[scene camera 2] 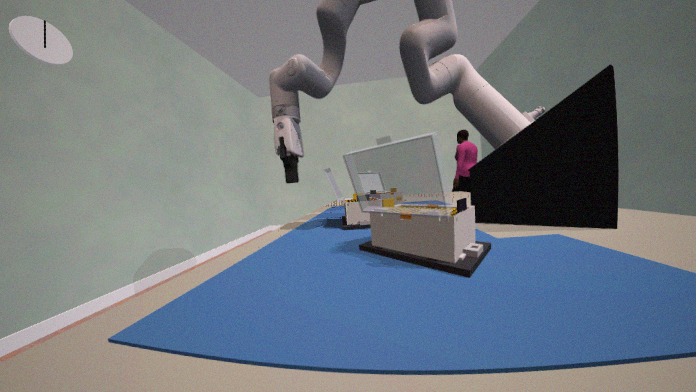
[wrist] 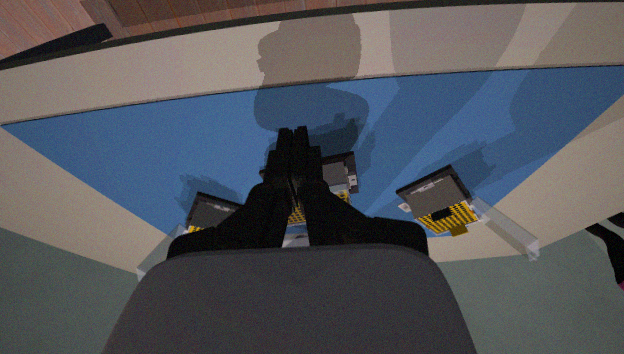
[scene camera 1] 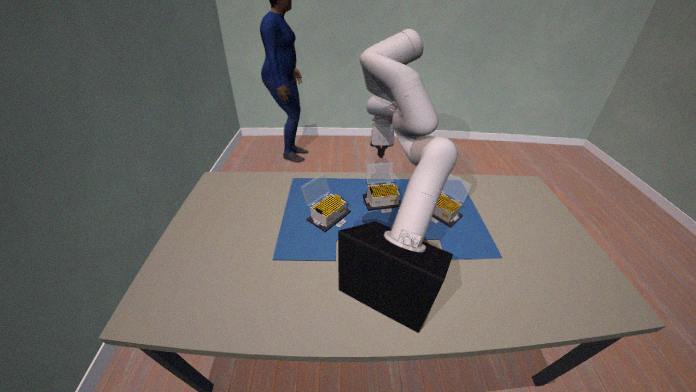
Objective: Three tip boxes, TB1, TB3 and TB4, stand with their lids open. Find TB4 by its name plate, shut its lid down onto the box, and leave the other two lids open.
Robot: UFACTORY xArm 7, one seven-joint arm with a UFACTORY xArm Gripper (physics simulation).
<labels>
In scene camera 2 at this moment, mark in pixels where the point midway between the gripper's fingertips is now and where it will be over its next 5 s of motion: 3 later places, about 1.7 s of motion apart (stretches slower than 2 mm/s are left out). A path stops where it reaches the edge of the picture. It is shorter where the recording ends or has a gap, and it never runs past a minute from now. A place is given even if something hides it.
My gripper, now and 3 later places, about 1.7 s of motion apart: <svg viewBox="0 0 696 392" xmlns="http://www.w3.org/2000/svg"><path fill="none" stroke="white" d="M292 182L308 181L334 179L362 176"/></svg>
</labels>
